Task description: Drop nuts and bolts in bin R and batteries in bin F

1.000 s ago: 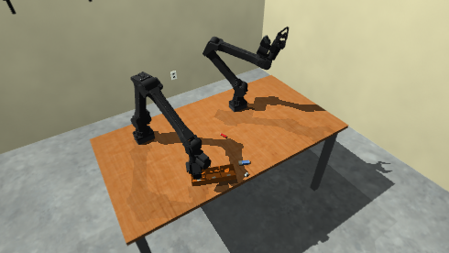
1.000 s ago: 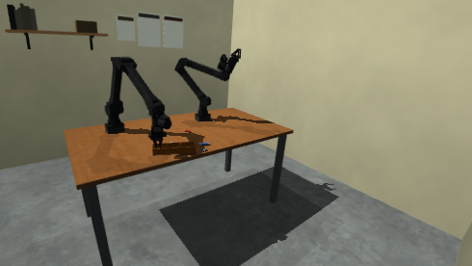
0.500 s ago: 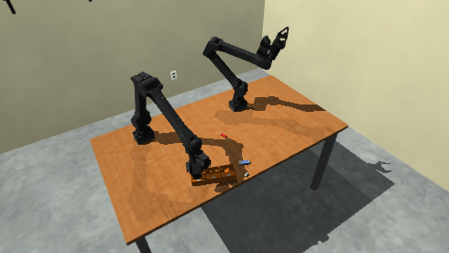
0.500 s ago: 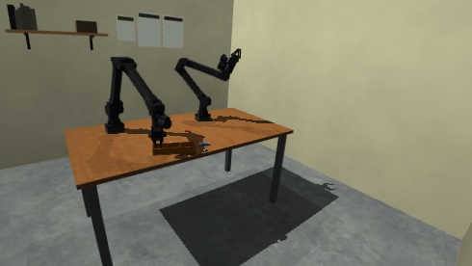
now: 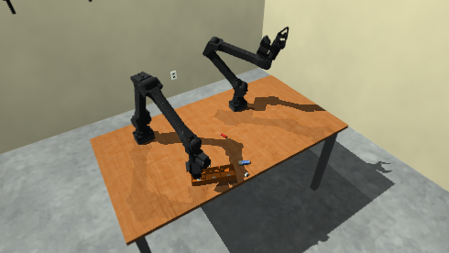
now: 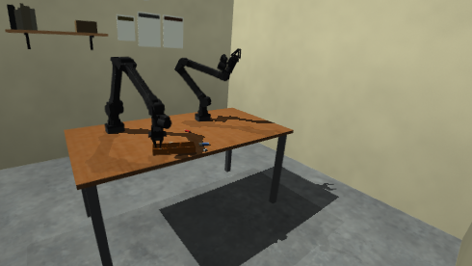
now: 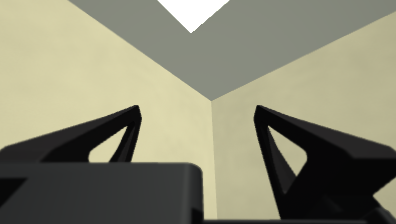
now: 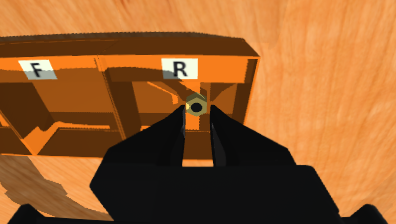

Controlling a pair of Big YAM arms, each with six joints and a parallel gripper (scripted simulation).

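My right gripper is now 20 mm above the brass nut. Also, from my right hand: blue battery: 30 mm ahead, 290 mm to the left, 20 mm below; orange bin unit: 40 mm ahead, 90 mm to the left, 10 mm below; white domino: 70 mm behind, 100 mm to the left, 20 mm below.
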